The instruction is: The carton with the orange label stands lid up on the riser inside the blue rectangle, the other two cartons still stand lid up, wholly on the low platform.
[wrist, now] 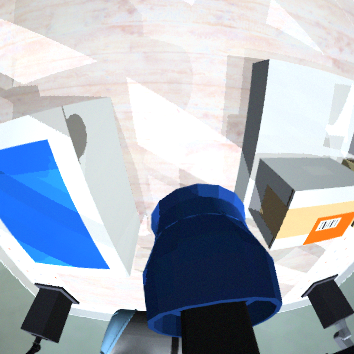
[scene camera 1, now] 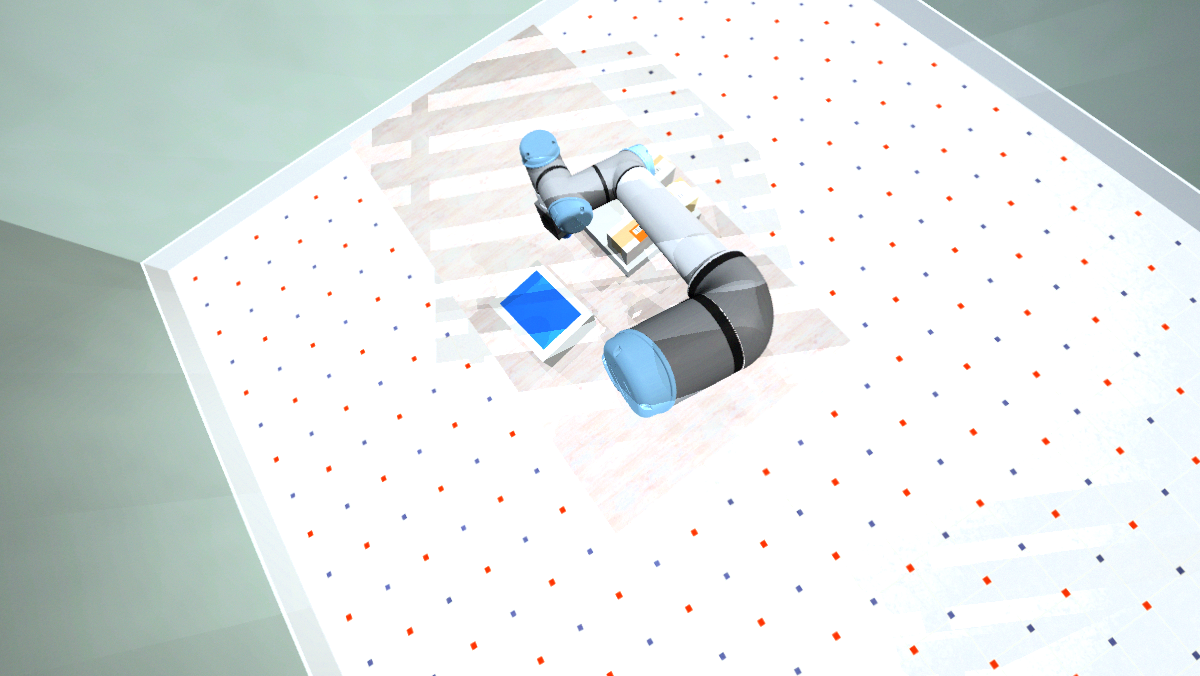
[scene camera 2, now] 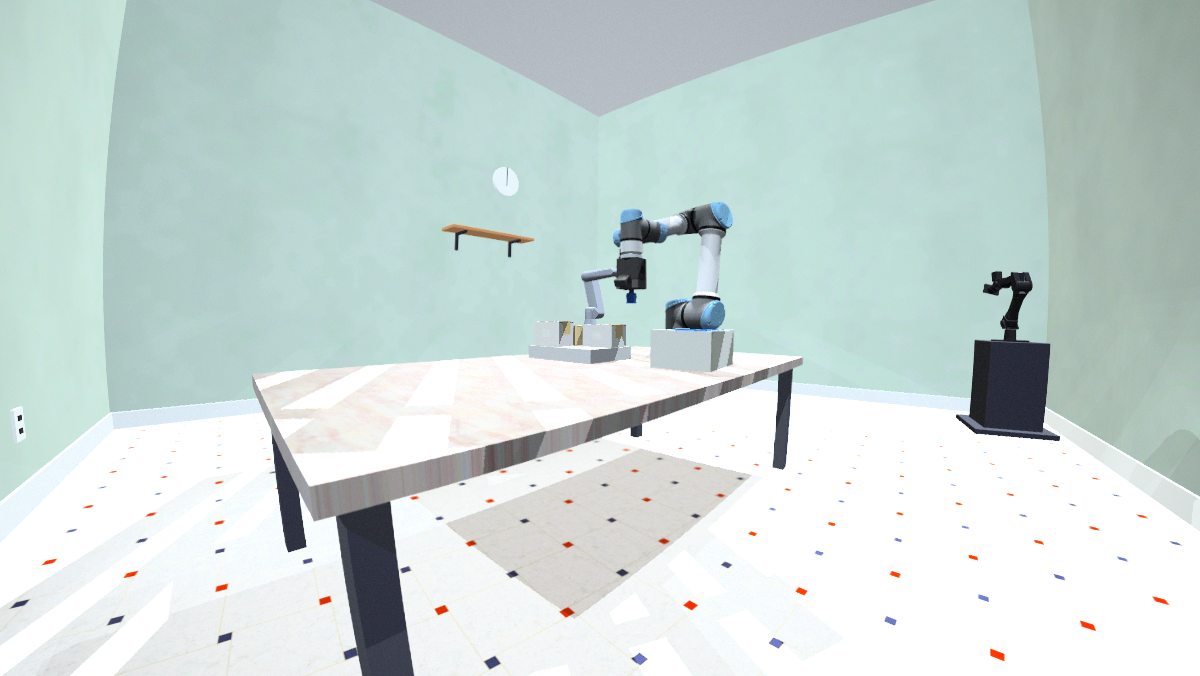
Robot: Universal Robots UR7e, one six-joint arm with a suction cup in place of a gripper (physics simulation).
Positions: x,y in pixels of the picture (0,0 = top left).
low platform: wrist; scene camera 1; scene camera 2 581,354
same spot on low platform: [wrist: 293,110] = [scene camera 1: 603,225]
